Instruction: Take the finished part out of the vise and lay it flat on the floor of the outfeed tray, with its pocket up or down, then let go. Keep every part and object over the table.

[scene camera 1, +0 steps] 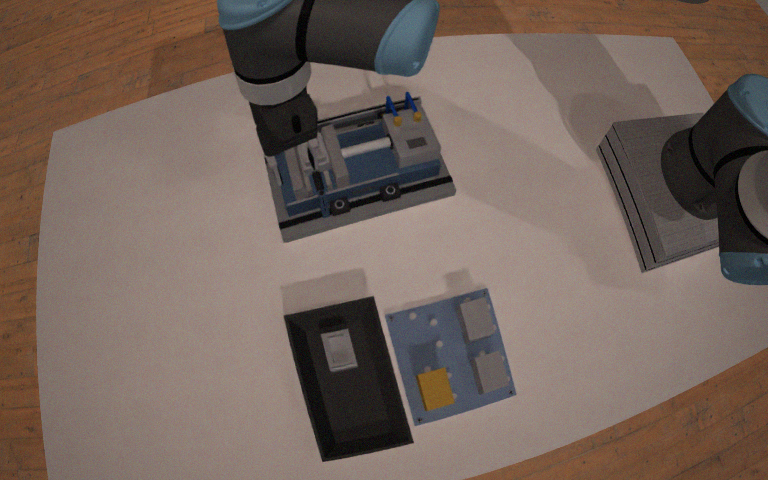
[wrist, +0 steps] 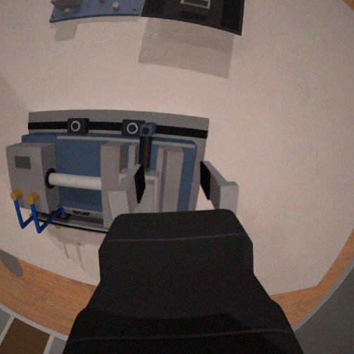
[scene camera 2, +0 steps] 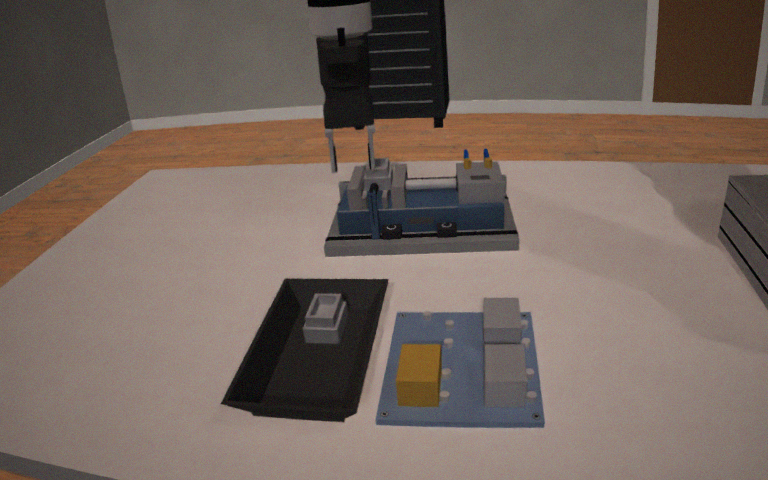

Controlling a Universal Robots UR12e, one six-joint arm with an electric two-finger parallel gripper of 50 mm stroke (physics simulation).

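Places are measured from the arm's base along level axes (x back, y right, z up), in millimetres.
Where they show: gripper, fingertip midpoint: (scene camera 1: 296, 171) (scene camera 2: 353, 168); arm's base, origin of the base link: (scene camera 1: 696, 175).
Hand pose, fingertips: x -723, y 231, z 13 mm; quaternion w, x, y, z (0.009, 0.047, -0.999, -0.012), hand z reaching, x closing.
Note:
Each offset is from my fingertips to the centre of the thing.
The finished part @(dy +40, dx +35, dz -27 mm) (scene camera 1: 321, 153) (scene camera 2: 377, 176) (wrist: 152, 186) is light grey and sits between the jaws of the blue and grey vise @(dy +34, dx +101, dz -75 mm) (scene camera 1: 362, 164) (scene camera 2: 421, 217) (wrist: 77, 197), with its pocket seemingly up. My gripper (scene camera 2: 352, 168) (wrist: 172, 173) is open and empty above the vise's left end in scene camera 2. One finger is over or behind the part and hides some of it; the other is out beyond the outer jaw. In scene camera 1 the gripper body hides the fingers. The black outfeed tray (scene camera 1: 394, 396) (scene camera 2: 270, 345) (wrist: 226, 24) stands in front of the vise.
Another grey stepped part @(dy -255, dx -27, dz -95 mm) (scene camera 1: 338, 349) (scene camera 2: 325, 312) lies in the tray, pocket up. A blue plate @(dy -325, dx +133, dz -120 mm) (scene camera 1: 407, 362) (scene camera 2: 464, 410) beside the tray bears grey blocks, a yellow block @(dy -364, dx +85, dz -98 mm) (scene camera 1: 435, 388) (scene camera 2: 418, 374) and pegs. A blue-black post @(dy -36, dx +27, dz -65 mm) (scene camera 2: 374, 215) (wrist: 145, 145) stands at the vise's front, close to the part.

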